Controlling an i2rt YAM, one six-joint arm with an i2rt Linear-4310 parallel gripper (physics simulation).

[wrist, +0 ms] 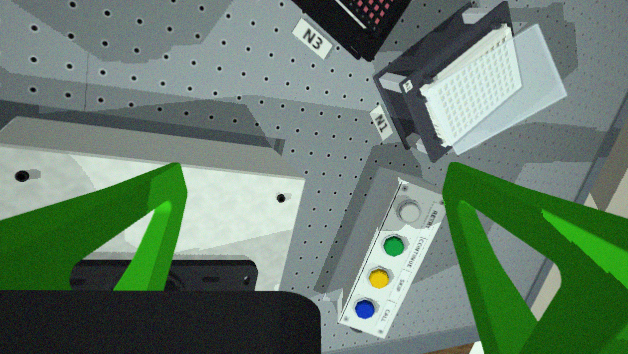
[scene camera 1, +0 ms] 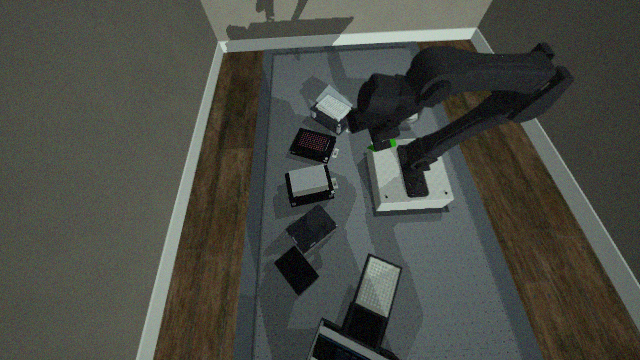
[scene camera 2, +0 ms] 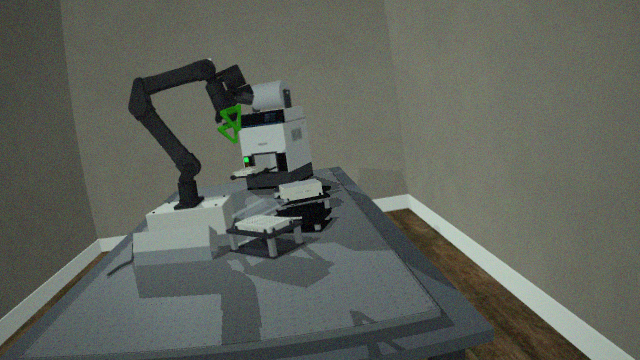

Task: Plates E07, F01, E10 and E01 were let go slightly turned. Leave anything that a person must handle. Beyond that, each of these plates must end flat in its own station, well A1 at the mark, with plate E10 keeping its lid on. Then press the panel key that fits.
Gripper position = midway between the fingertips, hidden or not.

The gripper (scene camera 2: 237, 137) is open and holds nothing. Also in view: a blue-welled plate (scene camera 1: 297, 271) and a white plate (scene camera 1: 378, 285).
The gripper is seen too in the wrist view (wrist: 314, 177). The wrist view does not show the blue-welled plate: it is out of frame.
